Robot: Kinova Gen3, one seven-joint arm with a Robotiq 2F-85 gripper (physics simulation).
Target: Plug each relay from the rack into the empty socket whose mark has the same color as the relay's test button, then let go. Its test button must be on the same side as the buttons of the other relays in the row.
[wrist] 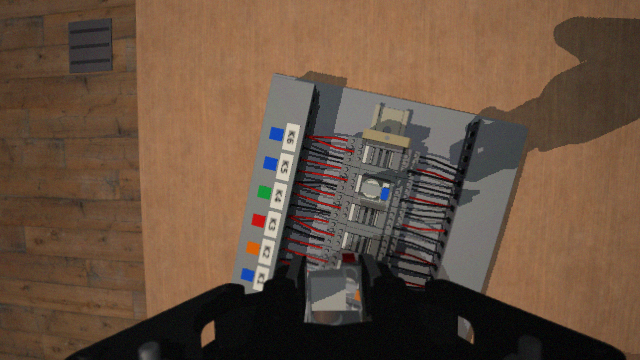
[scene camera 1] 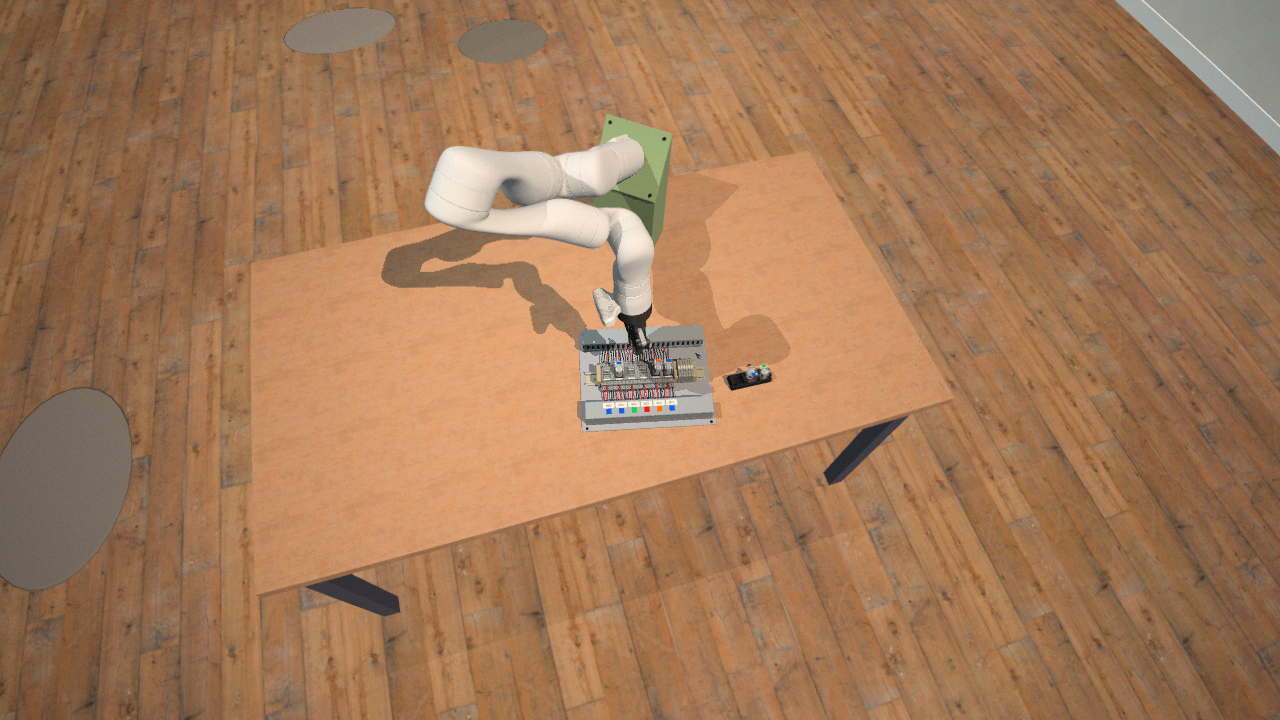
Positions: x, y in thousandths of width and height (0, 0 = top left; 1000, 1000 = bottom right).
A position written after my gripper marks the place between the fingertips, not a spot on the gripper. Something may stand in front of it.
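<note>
My gripper (scene camera 1: 497, 483) is visible; the wrist view shows my gripper too (wrist: 520, 760). Also present: a relay (wrist: 521, 785) and a relay (wrist: 588, 529).
</note>
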